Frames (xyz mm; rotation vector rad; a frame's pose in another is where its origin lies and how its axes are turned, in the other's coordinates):
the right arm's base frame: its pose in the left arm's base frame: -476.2 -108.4 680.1 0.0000 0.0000 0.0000
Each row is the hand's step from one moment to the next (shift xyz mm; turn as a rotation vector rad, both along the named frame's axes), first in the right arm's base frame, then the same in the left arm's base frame.
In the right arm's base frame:
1: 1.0 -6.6 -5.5 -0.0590 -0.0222 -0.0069
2: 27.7 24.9 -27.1 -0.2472 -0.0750 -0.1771
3: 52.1 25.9 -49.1 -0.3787 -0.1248 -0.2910
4: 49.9 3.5 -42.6 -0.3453 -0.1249 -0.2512
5: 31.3 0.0 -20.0 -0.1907 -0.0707 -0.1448
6: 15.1 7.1 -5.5 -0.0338 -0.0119 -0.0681
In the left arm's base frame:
1: 1.0 -6.6 -5.5 -0.0590 -0.0222 -0.0069
2: 27.7 24.9 -27.1 -0.2472 -0.0750 -0.1771
3: 52.1 25.9 -49.1 -0.3787 -0.1248 -0.2910
4: 49.9 3.5 -42.6 -0.3453 -0.1249 -0.2512
5: 31.3 0.0 -20.0 -0.1907 -0.0707 -0.1448
6: 15.1 7.1 -5.5 -0.0338 -0.0119 -0.0681

